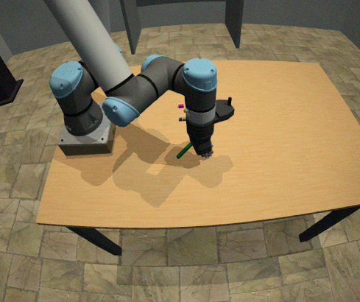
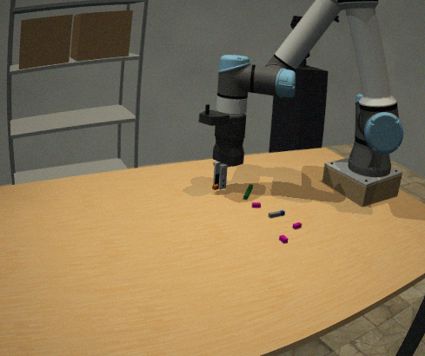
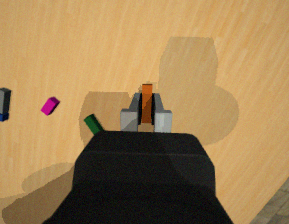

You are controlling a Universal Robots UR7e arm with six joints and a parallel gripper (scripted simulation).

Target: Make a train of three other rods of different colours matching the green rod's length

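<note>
My hand is 40 mm past the grey rod, 170 mm to the right of it and 30 mm above it. Also, from my hand: blue rod 60 mm behind, 180 mm to the left, 30 mm below; then orange rod 10 mm below; then green rod 60 mm behind, 40 mm to the left, 30 mm below.
</note>
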